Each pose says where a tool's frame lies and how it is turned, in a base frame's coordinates. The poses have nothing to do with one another.
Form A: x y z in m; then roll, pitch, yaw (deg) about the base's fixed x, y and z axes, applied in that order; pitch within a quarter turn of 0, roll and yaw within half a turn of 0.
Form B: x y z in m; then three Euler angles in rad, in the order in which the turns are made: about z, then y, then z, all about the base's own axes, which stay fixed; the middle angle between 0 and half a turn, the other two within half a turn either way. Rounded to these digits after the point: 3 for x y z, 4 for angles.
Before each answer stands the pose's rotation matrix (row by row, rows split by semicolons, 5 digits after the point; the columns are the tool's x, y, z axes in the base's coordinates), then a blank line. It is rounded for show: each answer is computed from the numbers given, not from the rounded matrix.
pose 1, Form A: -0.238 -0.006 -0.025 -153.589 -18.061 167.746
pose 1, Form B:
-0.92907 0.05533 -0.36575; 0.20179 0.90449 -0.37574; 0.31003 -0.42289 -0.85150

-0.238 -0.006 -0.025 -2.2034 2.5896 -2.3427
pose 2, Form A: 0.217 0.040 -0.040 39.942 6.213 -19.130
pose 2, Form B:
0.93923 0.31690 -0.13200; -0.32579 0.70159 -0.63375; -0.10822 0.63824 0.76219

0.217 0.040 -0.040 1.4028 0.7041 -1.7761
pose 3, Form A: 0.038 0.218 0.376 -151.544 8.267 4.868
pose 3, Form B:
0.98604 0.00634 -0.16639; 0.08398 -0.88183 0.46404; -0.14379 -0.47153 -0.87005

0.038 0.218 0.376 -1.2748 2.6261 1.9151
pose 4, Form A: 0.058 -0.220 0.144 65.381 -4.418 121.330
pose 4, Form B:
-0.51842 -0.31943 0.79323; 0.85165 -0.27643 0.44529; 0.07703 0.90640 0.41534

0.058 -0.220 0.144 1.6556 1.1425 0.5115
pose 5, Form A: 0.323 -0.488 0.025 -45.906 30.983 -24.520
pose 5, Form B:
0.78000 -0.04759 0.62396; -0.35580 0.78652 0.50477; -0.51478 -0.61573 0.59656

0.323 -0.488 0.025 -0.8745 0.9316 0.6802
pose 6, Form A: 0.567 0.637 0.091 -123.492 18.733 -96.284
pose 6, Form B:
-0.10366 -0.51919 0.84835; -0.94134 0.32663 0.08487; -0.32116 -0.78978 -0.52259

0.567 0.637 0.091 -1.1846 2.1207 0.0997
